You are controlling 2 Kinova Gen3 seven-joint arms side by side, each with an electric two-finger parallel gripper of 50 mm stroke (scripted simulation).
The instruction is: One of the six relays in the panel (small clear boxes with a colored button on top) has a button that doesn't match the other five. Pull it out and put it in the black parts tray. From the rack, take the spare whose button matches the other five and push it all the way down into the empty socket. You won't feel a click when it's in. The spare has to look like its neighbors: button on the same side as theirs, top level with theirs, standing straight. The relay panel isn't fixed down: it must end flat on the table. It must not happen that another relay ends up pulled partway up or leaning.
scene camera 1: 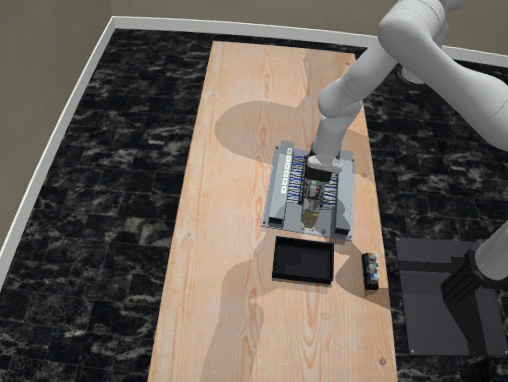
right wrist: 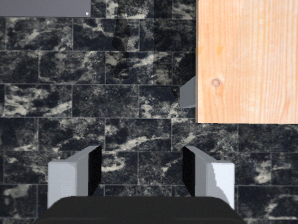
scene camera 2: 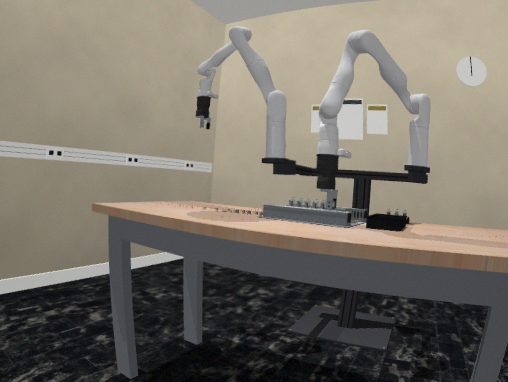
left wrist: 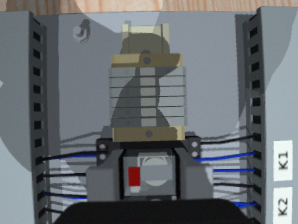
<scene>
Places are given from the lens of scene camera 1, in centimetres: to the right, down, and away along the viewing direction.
relay panel [scene camera 1: 300, 214]: 14, 7, 124
black parts tray [scene camera 1: 311, 261]: 16, 20, 115
</scene>
